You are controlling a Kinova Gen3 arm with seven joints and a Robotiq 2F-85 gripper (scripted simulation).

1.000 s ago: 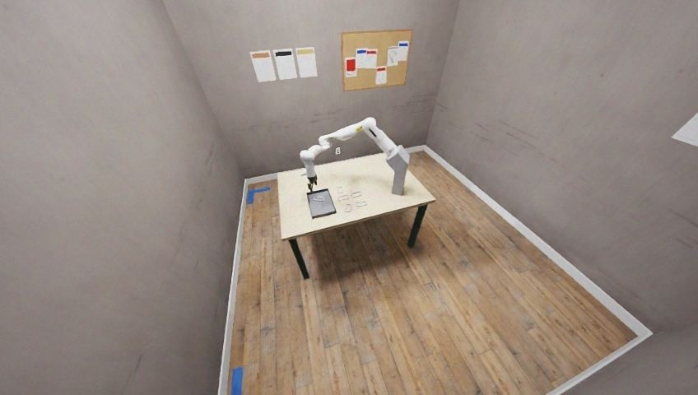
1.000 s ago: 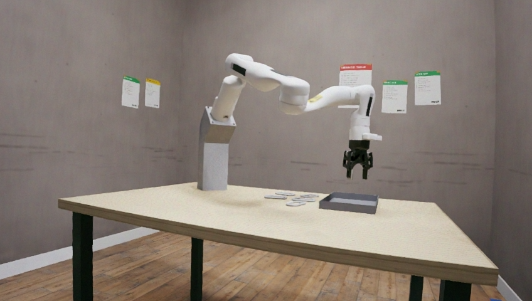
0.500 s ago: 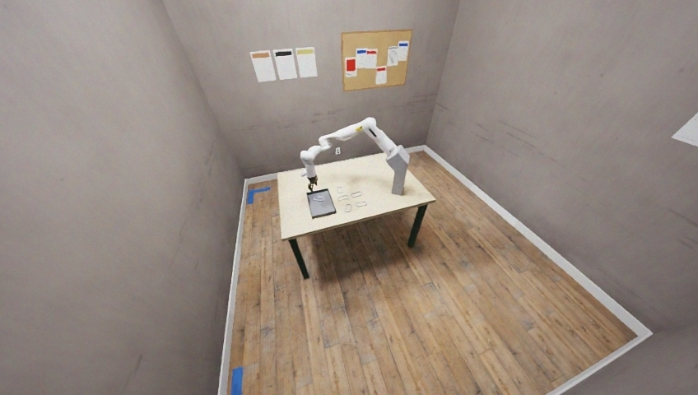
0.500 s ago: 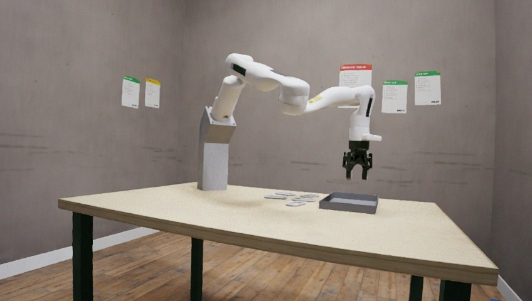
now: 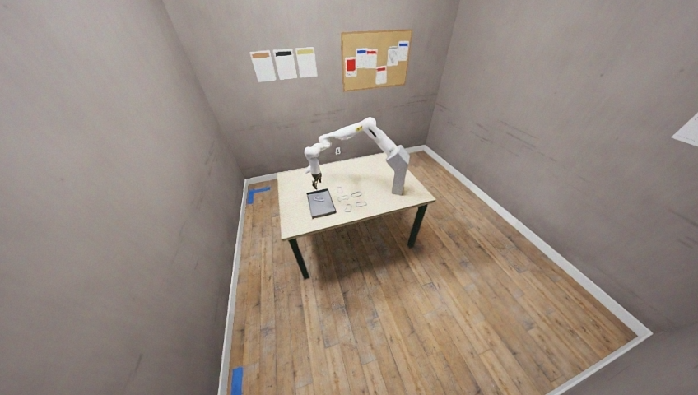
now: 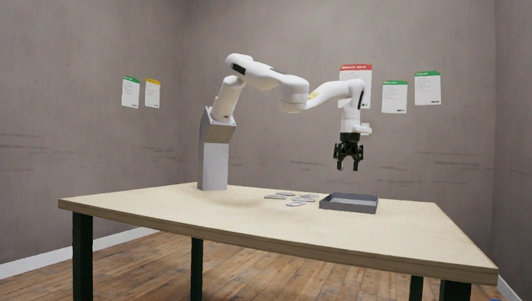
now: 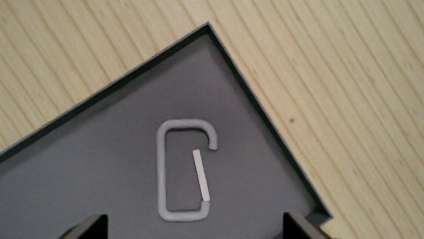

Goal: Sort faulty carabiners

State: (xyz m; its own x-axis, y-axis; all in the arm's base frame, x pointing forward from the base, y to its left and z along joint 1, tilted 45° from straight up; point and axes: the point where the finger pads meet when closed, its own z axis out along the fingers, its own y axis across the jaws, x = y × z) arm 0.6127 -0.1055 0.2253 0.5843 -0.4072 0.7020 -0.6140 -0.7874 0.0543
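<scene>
Now: hand 150 mm past the carabiner gate, 140 mm above it and 120 mm to the right of it. Round my hand: grey tray: 140 mm below, 60 mm to the left, 30 mm ahead.
</scene>
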